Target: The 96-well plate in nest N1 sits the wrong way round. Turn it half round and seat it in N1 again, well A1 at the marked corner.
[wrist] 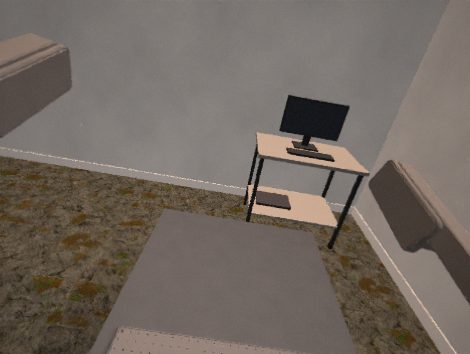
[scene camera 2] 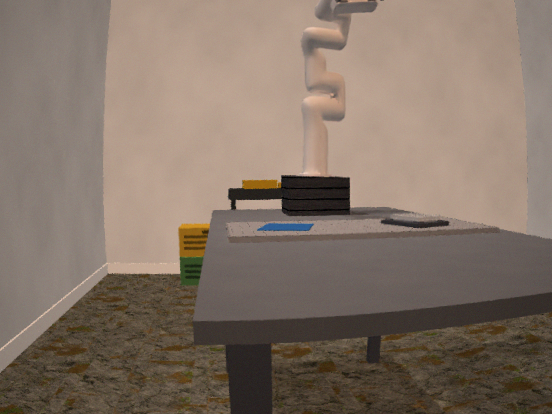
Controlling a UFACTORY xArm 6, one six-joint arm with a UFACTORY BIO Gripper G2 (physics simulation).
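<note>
The 96-well plate (scene camera 2: 413, 217) shows as a pale, low shape seated on the dark nest (scene camera 2: 441, 223), at the right of the pegboard deck in the scene view. The nest label, the marked corner and well A1 are too small to make out. My gripper (wrist: 225, 137) is open and empty, its two fingers wide apart at the left and right of the wrist view. In the scene view it is high above the table, partly cut off by the top edge. Neither plate nor nest shows in the wrist view.
The pale perforated deck (scene camera 2: 345, 230) (wrist: 165, 342) lies on the grey table (scene camera 2: 350, 275) (wrist: 230, 270), with a flat blue rectangle (scene camera 2: 286, 227) at its left. The arm stands on a black block (scene camera 2: 316, 196) behind it. A desk with a monitor (wrist: 314, 118) stands beyond the table.
</note>
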